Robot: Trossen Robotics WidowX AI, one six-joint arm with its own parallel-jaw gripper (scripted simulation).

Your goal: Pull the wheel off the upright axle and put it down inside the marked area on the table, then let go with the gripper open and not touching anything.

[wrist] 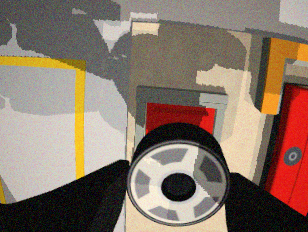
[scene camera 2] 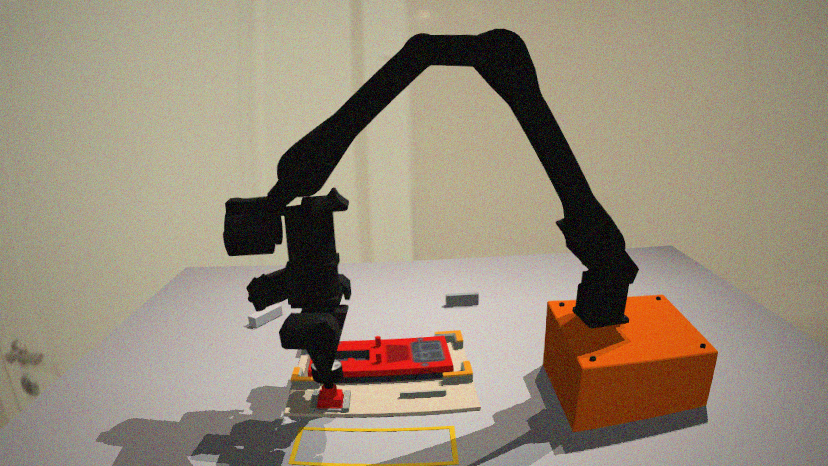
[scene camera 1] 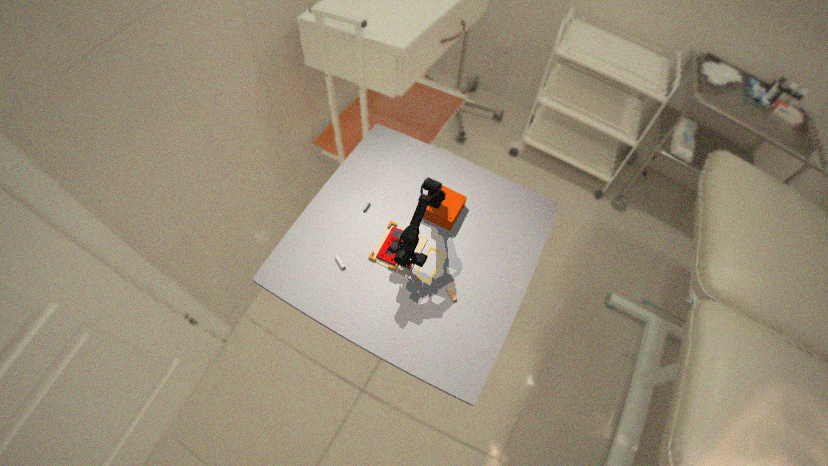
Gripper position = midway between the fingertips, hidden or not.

Observation:
In view: my gripper (scene camera 2: pixel 327 371).
My gripper shows as well in the wrist view (wrist: pixel 178 177).

